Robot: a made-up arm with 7 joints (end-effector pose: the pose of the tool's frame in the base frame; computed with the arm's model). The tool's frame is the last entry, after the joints.
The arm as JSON. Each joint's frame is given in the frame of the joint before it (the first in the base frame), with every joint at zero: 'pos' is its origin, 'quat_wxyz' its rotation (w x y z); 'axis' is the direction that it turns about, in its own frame. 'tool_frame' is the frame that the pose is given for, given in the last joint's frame.
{
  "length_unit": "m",
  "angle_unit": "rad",
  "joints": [
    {
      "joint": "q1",
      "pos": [
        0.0,
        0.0,
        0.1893
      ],
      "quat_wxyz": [
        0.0,
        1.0,
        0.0,
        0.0
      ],
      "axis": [
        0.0,
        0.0,
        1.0
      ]
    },
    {
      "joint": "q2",
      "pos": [
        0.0,
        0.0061,
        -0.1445
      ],
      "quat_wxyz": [
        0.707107,
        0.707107,
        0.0,
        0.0
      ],
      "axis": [
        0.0,
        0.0,
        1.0
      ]
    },
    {
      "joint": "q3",
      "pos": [
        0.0,
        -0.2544,
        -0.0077
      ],
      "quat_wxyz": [
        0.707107,
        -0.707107,
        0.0,
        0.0
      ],
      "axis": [
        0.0,
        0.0,
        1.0
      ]
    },
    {
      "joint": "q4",
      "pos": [
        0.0,
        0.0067,
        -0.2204
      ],
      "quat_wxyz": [
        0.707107,
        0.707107,
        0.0,
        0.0
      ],
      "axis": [
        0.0,
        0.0,
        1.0
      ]
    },
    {
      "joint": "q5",
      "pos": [
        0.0,
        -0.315,
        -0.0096
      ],
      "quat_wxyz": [
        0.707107,
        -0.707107,
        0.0,
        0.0
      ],
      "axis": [
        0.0,
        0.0,
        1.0
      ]
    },
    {
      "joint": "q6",
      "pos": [
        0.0,
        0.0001,
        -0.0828
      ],
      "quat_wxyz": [
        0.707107,
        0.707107,
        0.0,
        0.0
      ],
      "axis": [
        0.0,
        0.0,
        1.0
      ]
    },
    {
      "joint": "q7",
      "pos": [
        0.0,
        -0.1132,
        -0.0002
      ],
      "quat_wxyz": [
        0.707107,
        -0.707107,
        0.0,
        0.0
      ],
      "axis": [
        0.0,
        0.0,
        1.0
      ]
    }
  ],
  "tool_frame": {
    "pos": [
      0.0,
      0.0,
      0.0
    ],
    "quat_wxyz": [
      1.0,
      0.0,
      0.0,
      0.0
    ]
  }
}
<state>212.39 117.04 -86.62 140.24 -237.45 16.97 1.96</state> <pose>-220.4 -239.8 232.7 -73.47 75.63 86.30</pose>
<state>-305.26 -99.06 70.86 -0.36 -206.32 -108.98 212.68</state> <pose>-557.3 629.1 261.7 -106.76 83.90 0.89</pose>
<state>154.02 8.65 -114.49 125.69 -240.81 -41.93 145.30</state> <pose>287.0 -196.5 525.7 -14.33 -54.91 57.17</pose>
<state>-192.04 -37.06 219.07 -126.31 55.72 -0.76 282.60</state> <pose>-210.1 222.2 668.7 95.05 21.08 92.32</pose>
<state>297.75 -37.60 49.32 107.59 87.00 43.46 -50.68</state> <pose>363.5 -213.7 730.2 -100.83 29.72 134.73</pose>
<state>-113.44 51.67 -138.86 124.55 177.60 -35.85 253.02</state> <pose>-195.9 -143.3 631.4 -45.27 72.09 117.37</pose>
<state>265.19 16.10 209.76 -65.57 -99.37 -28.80 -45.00</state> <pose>124.9 611.3 877.8 92.12 40.90 -25.22</pose>
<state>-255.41 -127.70 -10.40 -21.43 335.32 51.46 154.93</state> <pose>161.5 664.6 -318.9 72.82 81.77 -137.11</pose>
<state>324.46 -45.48 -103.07 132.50 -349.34 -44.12 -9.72</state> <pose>-393.9 187.7 415.9 49.37 58.27 2.15</pose>
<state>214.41 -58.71 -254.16 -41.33 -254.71 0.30 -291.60</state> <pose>394.0 -652.6 844.5 -32.14 149.86 83.39</pose>
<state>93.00 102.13 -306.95 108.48 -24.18 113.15 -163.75</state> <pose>-253.2 -210.7 76.9 -100.67 -92.10 108.51</pose>
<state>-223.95 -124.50 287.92 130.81 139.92 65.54 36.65</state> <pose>454.6 -20.4 358.7 -142.08 -39.21 82.43</pose>
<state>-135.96 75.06 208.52 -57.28 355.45 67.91 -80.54</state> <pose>-499.3 700.5 269.9 122.89 11.86 51.30</pose>
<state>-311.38 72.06 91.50 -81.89 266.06 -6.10 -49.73</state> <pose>710.6 -62.5 516.9 -109.87 -77.34 118.88</pose>
